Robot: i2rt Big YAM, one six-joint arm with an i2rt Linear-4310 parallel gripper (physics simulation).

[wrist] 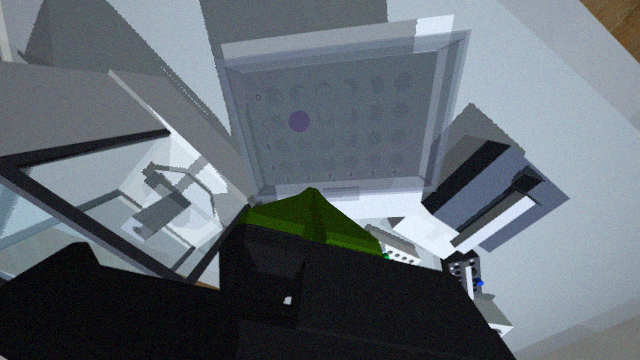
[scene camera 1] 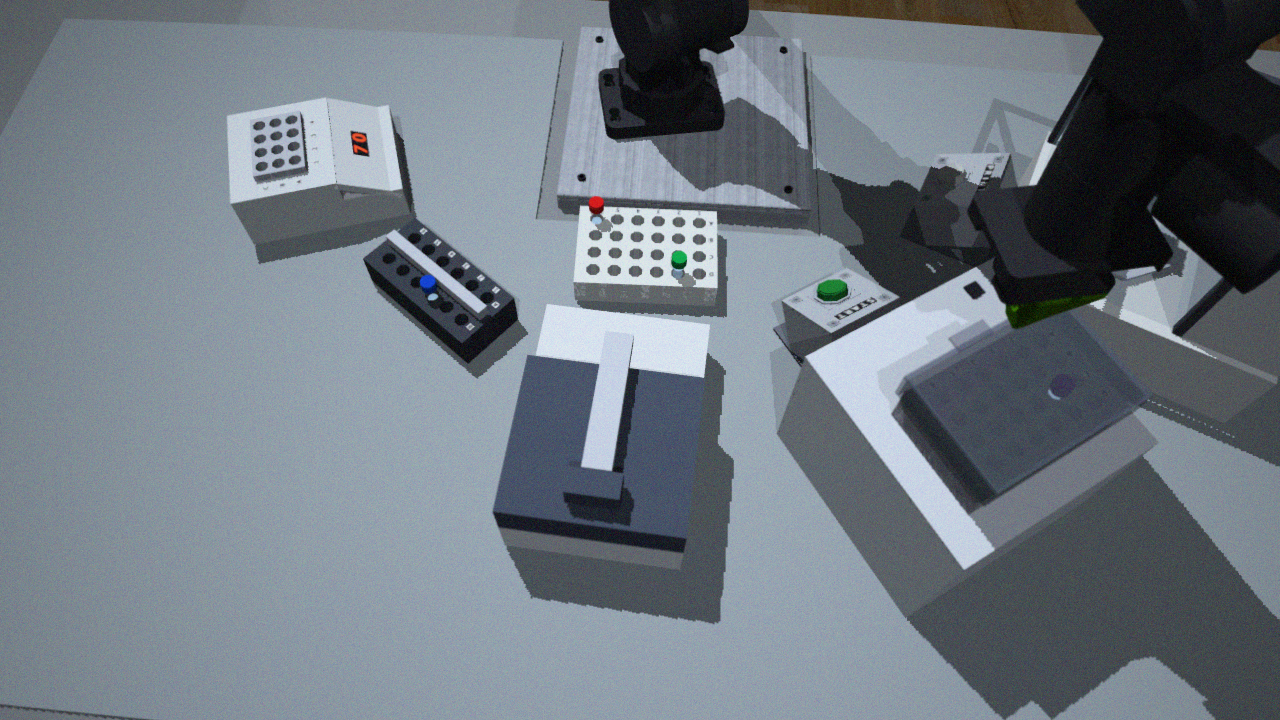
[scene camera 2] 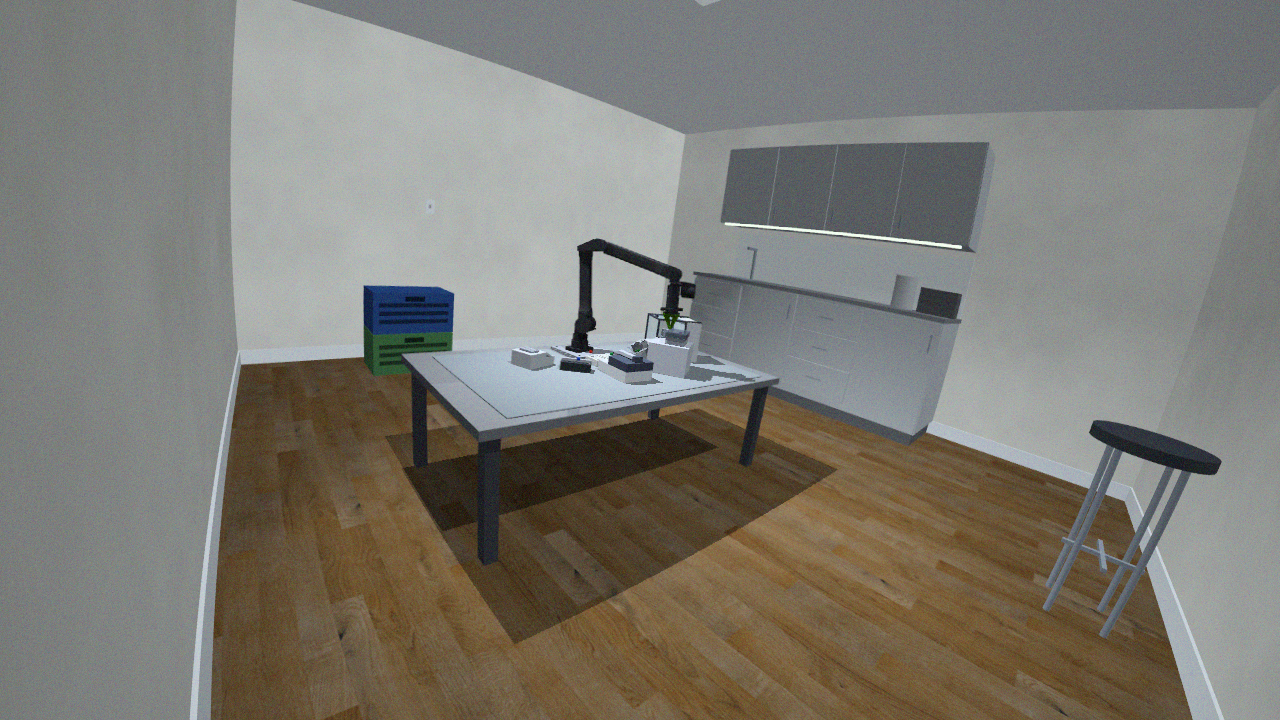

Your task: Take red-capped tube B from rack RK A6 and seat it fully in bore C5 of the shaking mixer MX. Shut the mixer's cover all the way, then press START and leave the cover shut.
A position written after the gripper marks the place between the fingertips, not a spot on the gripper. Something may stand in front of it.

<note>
The gripper [scene camera 1: 1013, 320] grips a translucent grey cover. Further things: a mixer [wrist: 439, 24], a dark lever device [scene camera 2: 627, 368] and a glass enclosure [scene camera 1: 1190, 336].
The gripper also shows in the wrist view [wrist: 310, 194]. The dark lever device shows as well in the wrist view [wrist: 488, 192]. The glass enclosure shows as well in the wrist view [wrist: 122, 161].
</note>
